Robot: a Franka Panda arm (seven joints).
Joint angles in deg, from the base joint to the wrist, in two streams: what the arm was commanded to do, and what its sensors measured. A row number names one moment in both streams.
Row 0, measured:
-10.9 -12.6 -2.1 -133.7 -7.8 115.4 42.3
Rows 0 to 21, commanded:
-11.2 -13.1 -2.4 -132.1 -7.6 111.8 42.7
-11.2 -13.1 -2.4 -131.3 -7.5 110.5 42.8
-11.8 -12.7 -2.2 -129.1 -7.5 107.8 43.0
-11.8 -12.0 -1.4 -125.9 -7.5 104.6 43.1
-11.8 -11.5 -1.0 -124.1 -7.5 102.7 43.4
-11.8 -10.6 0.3 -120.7 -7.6 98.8 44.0
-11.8 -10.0 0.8 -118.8 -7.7 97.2 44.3
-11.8 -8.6 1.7 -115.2 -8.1 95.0 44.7
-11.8 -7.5 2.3 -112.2 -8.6 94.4 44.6
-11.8 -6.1 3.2 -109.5 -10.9 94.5 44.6
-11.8 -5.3 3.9 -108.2 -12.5 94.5 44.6
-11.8 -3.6 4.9 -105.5 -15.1 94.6 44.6
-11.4 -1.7 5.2 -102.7 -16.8 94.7 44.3
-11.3 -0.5 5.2 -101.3 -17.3 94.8 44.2
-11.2 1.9 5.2 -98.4 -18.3 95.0 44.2
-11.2 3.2 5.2 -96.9 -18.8 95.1 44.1
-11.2 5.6 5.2 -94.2 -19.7 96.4 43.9
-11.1 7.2 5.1 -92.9 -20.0 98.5 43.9
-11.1 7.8 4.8 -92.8 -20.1 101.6 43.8
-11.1 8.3 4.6 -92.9 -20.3 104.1 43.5
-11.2 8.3 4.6 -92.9 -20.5 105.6 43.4
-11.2 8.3 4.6 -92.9 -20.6 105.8 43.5
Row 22, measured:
-10.9 6.5 4.4 -95.3 -19.1 102.8 43.2
